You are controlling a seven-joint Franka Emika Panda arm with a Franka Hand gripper.
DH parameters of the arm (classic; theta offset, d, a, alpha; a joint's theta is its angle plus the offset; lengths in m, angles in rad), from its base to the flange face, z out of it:
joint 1: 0 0.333 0 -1.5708
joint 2: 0 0 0 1.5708
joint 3: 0 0.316 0.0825 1.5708
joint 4: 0 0 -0.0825 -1.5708
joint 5: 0 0.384 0 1.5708
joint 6: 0 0 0.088 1.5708
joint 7: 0 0.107 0 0
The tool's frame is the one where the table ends.
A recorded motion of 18 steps. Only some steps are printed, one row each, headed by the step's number.
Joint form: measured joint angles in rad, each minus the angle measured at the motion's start. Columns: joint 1, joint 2, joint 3, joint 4, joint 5, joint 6, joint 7.
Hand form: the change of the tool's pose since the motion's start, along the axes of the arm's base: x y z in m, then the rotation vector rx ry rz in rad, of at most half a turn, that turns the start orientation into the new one. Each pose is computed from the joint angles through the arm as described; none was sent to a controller.
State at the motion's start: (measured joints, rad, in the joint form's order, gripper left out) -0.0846 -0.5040 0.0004 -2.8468 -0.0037 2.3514 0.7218
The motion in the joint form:
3: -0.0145 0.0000 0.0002 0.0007 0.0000 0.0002 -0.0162
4: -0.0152 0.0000 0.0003 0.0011 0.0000 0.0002 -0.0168
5: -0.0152 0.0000 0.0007 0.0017 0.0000 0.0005 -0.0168
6: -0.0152 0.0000 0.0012 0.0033 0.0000 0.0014 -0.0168
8: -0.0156 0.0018 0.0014 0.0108 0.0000 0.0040 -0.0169
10: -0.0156 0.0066 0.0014 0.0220 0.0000 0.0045 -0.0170
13: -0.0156 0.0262 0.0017 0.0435 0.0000 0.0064 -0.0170
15: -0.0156 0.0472 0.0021 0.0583 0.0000 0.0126 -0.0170
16: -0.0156 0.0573 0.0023 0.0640 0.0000 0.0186 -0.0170
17: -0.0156 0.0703 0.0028 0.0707 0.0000 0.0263 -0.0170
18: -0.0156 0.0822 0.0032 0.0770 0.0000 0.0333 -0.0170
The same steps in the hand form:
3: -0.0002 -0.0049 0.0003 -0.0003 -0.0008 0.0019
4: -0.0001 -0.0051 0.0005 -0.0004 -0.0012 0.0019
5: 0.0001 -0.0050 0.0008 -0.0007 -0.0021 0.0022
6: 0.0007 -0.0049 0.0015 -0.0012 -0.0046 0.0027
8: 0.0033 -0.0053 0.0043 -0.0021 -0.0128 0.0025
10: 0.0069 -0.0056 0.0075 -0.0028 -0.0197 0.0027
13: 0.0139 -0.0062 0.0099 -0.0033 -0.0234 0.0029
15: 0.0193 -0.0066 0.0093 -0.0034 -0.0234 0.0033
16: 0.0218 -0.0067 0.0086 -0.0036 -0.0250 0.0035
17: 0.0248 -0.0069 0.0074 -0.0039 -0.0264 0.0040
18: 0.0276 -0.0070 0.0063 -0.0041 -0.0278 0.0044

